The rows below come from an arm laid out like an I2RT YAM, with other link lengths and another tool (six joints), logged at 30 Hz.
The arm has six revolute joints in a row. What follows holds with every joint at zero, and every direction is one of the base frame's.
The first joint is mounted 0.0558 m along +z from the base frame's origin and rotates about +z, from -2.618 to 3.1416 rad.
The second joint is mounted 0.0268 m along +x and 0.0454 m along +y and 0.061 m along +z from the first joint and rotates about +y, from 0 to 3.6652 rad.
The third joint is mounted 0.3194 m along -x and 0.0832 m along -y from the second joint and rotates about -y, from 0 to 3.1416 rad.
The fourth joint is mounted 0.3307 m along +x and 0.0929 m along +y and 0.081 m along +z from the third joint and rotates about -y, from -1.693 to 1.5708 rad.
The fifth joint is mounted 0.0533 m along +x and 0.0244 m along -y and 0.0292 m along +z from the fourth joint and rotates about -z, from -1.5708 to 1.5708 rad.
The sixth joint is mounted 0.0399 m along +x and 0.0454 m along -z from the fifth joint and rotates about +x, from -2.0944 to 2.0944 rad.
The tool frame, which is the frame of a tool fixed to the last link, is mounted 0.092 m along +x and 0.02 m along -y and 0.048 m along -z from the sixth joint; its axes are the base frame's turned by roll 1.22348, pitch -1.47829 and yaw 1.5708 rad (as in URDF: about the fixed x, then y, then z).
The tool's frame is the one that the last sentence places.
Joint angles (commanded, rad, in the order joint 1, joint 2, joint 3, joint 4, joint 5, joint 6), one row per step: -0.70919 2.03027 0.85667 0.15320 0.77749 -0.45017; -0.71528 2.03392 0.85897 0.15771 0.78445 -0.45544; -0.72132 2.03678 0.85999 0.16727 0.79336 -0.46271; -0.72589 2.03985 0.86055 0.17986 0.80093 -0.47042; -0.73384 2.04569 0.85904 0.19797 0.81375 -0.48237; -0.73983 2.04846 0.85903 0.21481 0.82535 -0.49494; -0.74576 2.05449 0.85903 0.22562 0.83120 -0.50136; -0.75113 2.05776 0.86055 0.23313 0.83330 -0.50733; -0.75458 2.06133 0.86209 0.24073 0.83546 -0.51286; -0.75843 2.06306 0.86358 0.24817 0.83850 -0.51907; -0.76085 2.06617 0.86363 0.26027 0.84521 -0.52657; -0.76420 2.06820 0.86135 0.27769 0.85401 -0.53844; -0.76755 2.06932 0.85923 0.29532 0.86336 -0.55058; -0.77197 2.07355 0.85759 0.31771 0.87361 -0.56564; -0.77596 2.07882 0.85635 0.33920 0.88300 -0.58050; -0.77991 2.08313 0.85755 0.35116 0.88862 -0.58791; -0.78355 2.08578 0.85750 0.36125 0.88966 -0.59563; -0.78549 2.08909 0.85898 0.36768 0.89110 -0.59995; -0.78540 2.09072 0.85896 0.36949 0.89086 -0.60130
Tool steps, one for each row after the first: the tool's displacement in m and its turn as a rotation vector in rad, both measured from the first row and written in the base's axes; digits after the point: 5 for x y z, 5 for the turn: -0.00179 -0.00238 0.00020 -0.00561 0.00557 -0.00655; -0.00360 -0.00494 0.00079 -0.01503 0.01039 -0.01297; -0.00471 -0.00725 0.00115 -0.02500 0.01308 -0.01709; -0.00779 -0.01013 0.00088 -0.03781 0.02165 -0.02508; -0.00958 -0.01304 0.00197 -0.05177 0.02765 -0.03042; -0.01166 -0.01497 0.00087 -0.05716 0.03260 -0.03600; -0.01284 -0.01711 0.00065 -0.06100 0.03437 -0.03927; -0.01341 -0.01879 0.00031 -0.06485 0.03594 -0.04093; -0.01409 -0.02069 0.00076 -0.07017 0.03737 -0.04319; -0.01475 -0.02213 0.00094 -0.07863 0.04053 -0.04552; -0.01609 -0.02372 0.00155 -0.09008 0.04543 -0.04782; -0.01737 -0.02540 0.00264 -0.10256 0.04999 -0.05057; -0.01887 -0.02757 0.00304 -0.11624 0.05599 -0.05367; -0.02022 -0.02955 0.00305 -0.12831 0.06255 -0.05614; -0.02123 -0.03138 0.00296 -0.13567 0.06552 -0.06010; -0.02207 -0.03288 0.00272 -0.13947 0.06722 -0.06070; -0.02226 -0.03400 0.00234 -0.14238 0.06833 -0.06152; -0.02221 -0.03403 0.00182 -0.14207 0.06917 -0.06056
